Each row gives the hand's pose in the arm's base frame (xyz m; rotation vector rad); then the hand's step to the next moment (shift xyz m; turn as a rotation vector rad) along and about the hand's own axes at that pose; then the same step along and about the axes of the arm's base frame.
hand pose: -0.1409 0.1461 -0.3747 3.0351 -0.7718 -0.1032
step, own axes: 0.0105 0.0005 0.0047 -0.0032 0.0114 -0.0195
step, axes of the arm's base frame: 0.0087 -0.0054 -0.0053 -0.0070 -0.0087 0.0199
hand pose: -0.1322 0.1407 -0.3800 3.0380 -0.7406 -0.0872
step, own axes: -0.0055 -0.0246 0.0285 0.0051 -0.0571 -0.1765
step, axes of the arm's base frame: 0.0048 0.0244 -0.0288 0.0409 0.0483 0.1745
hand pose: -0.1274 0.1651 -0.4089 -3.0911 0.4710 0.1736
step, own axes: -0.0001 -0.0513 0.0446 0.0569 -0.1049 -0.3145
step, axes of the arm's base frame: 0.0104 0.0502 -0.0447 0.1191 0.0749 0.3055
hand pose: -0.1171 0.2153 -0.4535 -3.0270 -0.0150 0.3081
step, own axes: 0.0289 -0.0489 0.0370 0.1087 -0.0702 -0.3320
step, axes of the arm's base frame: 0.0209 0.0528 -0.0370 0.1734 0.0397 0.3088
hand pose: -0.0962 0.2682 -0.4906 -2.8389 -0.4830 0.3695
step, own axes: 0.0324 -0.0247 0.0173 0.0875 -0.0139 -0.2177
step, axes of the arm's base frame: 0.0175 0.0373 -0.0162 0.1379 0.0023 0.1903
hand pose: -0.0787 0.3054 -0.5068 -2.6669 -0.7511 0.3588
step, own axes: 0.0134 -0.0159 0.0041 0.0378 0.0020 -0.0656
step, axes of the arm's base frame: 0.0025 0.0210 0.0006 0.0538 0.0019 0.0533
